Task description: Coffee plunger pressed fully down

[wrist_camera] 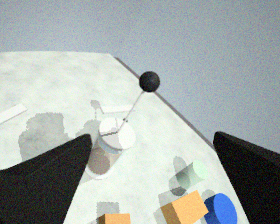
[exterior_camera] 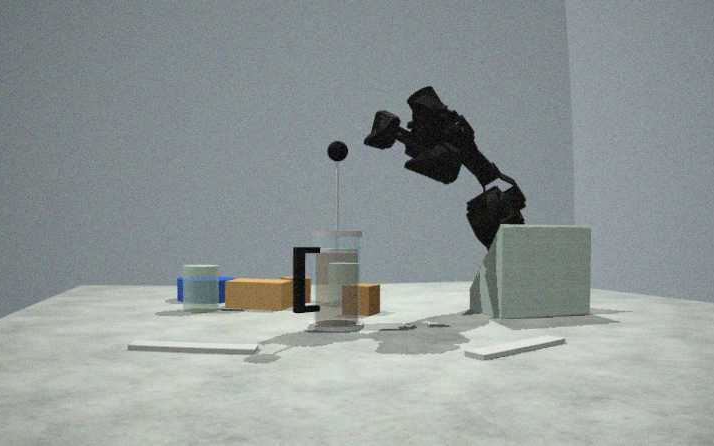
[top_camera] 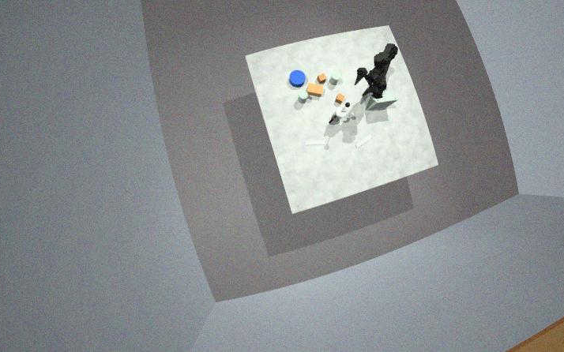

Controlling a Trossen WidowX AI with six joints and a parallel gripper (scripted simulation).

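The coffee press lies 120 mm ahead of my gripper tip, 70 mm to the left of it and 140 mm below it. The rest, counted from my gripper tip: blue disc: 260 mm ahead, 320 mm to the right, 250 mm below.
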